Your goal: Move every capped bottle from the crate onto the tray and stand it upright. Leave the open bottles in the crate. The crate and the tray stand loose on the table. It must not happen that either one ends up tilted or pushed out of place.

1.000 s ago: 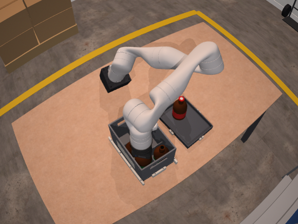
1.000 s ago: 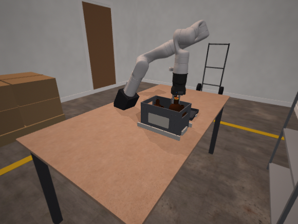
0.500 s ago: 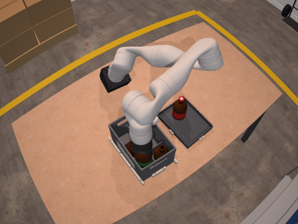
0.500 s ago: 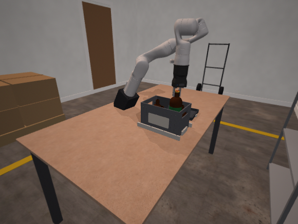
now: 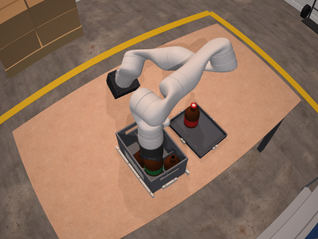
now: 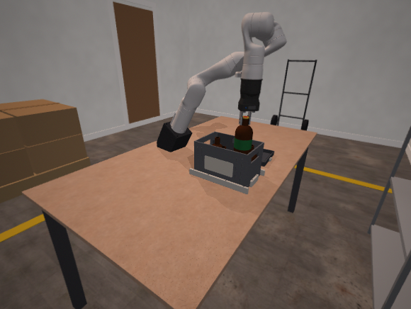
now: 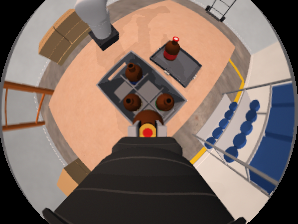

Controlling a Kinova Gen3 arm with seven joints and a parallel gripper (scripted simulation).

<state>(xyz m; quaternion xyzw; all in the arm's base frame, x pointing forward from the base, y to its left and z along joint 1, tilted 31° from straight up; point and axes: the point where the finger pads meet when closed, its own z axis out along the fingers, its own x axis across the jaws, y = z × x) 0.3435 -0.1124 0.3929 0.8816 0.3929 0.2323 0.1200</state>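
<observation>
Right now the bottle is 32 cm to the left of my hand, 22 cm below it and 17 cm behind it. Also, from my hand: dark tray 32 cm to the left, 29 cm below, 11 cm behind; then dark grey crate 22 cm below, 9 cm behind, 4 cm to the left.
</observation>
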